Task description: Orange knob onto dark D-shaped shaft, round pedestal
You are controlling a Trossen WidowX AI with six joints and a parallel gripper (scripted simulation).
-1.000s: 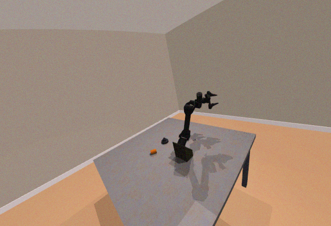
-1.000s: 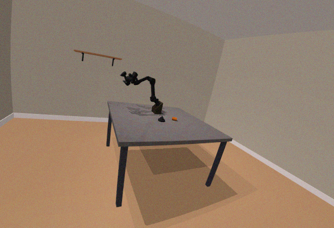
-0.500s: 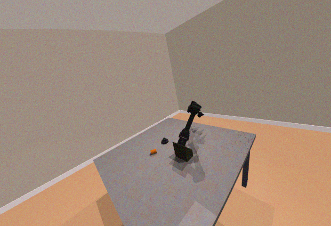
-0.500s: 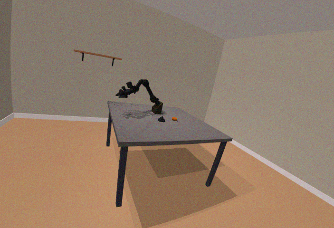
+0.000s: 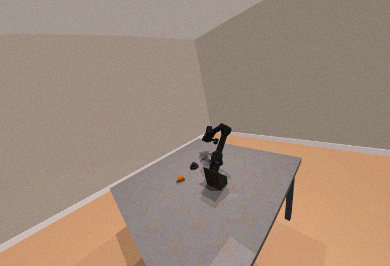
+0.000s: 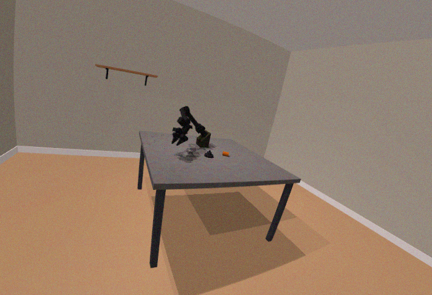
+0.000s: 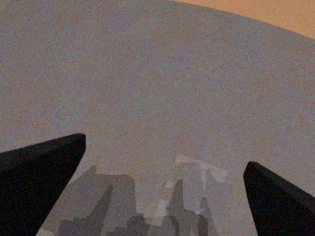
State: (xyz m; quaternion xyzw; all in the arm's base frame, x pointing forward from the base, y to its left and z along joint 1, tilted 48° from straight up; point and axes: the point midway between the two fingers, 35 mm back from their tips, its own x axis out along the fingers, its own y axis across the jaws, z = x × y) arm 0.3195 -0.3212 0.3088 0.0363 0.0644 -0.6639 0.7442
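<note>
Now: the orange knob 20 mm behind my gripper tip, 560 mm to the left of it and 80 mm below it. Round my gripper tip: pedestal with shaft 360 mm to the left, 70 mm below.
</note>
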